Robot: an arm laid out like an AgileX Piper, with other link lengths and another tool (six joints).
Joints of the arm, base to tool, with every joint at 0 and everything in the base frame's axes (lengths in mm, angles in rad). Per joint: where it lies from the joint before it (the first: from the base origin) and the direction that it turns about. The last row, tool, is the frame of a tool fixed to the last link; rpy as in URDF.
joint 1: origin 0 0 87.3 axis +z
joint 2: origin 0 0 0 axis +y
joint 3: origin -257 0 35.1 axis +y
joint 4: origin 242.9 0 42.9 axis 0.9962 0 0.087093
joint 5: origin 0 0 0 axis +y
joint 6: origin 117.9 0 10.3 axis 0.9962 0 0.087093
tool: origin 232.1 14 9.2 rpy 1.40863 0.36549 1.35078
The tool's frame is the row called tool.
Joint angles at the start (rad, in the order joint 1, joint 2, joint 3, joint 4, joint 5, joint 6):
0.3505, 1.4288, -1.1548, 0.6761, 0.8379, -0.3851
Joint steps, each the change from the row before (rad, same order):
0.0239, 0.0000, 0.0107, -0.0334, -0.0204, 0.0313
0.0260, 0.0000, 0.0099, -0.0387, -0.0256, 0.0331
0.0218, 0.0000, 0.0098, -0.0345, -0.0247, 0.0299
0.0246, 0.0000, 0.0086, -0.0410, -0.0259, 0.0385
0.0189, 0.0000, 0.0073, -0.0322, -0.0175, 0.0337
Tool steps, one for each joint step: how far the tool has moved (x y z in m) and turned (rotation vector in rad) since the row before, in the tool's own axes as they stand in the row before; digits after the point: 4 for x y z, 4 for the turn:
0.0009, -0.0061, 0.0043, 0.0146, -0.0127, -0.0058
-0.0002, -0.0048, 0.0045, 0.0106, -0.0177, -0.0101
-0.0010, -0.0037, 0.0041, 0.0071, -0.0174, -0.0079
-0.0010, -0.0031, 0.0040, 0.0064, -0.0196, -0.0075
-0.0001, -0.0029, 0.0029, 0.0067, -0.0135, -0.0030

